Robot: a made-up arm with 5 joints. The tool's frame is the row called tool.
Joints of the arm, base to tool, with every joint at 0 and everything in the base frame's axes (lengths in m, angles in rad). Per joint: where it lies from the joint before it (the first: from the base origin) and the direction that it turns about. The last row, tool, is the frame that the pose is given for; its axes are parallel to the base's.
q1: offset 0 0 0.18 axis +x
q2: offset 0.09 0 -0.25 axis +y
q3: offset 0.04 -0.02 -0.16 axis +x
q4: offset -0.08 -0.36 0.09 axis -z
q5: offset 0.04 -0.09 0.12 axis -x
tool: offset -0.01 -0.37 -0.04
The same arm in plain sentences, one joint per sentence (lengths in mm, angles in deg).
The arm has five revolute joints in a row. What follows holds with every joint at zero, and every direction is one of the base frame's. The first joint is mounted 180 mm along +z from the base frame's origin and turns about +x. The second joint is mounted 90 mm along +x and 250 mm along -z from the first joint and turns about +y. The third joint is mounted 40 mm along +x and 20 mm along -y and 160 mm along -z from the second joint and turns about +x. The fourth joint is mounted 80 mm along -x and 360 mm along -y and 90 mm along +z from the third joint and turns about -z. The fifth joint is mounted 40 mm along +x and 90 mm along -y and 120 mm along +z from the fourth joint and turns about -x. The tool frame, which is the frame that the pose is given for, is mounted 10 mm along -x and 370 mm along -y and 40 mm along -z from the fifth joint; its axes are parallel to the base frame's.
